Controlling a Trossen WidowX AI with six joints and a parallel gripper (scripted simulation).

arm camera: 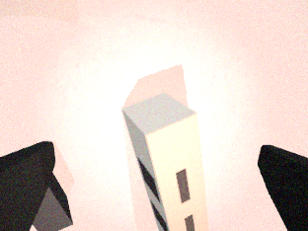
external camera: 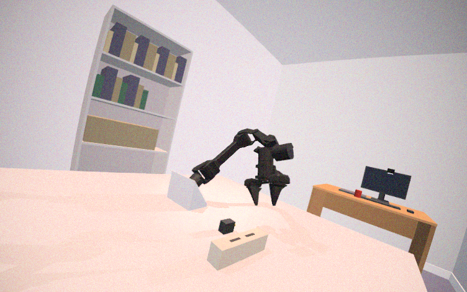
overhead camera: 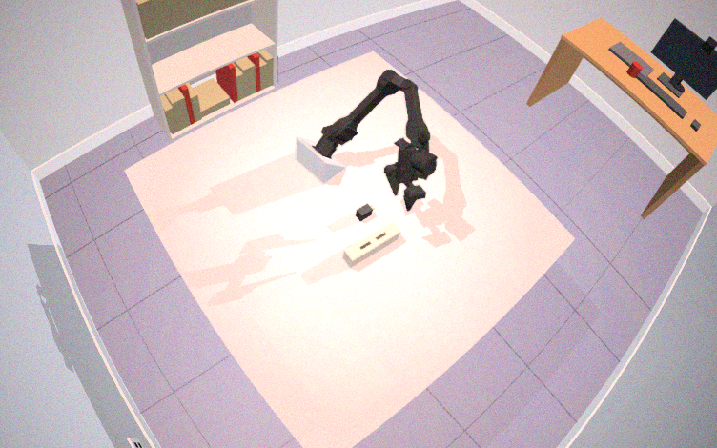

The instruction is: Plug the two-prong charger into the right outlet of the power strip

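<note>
Now: the two-prong charger 8 cm behind my gripper tip, 6 cm to the right of it and 10 cm below it.
</note>
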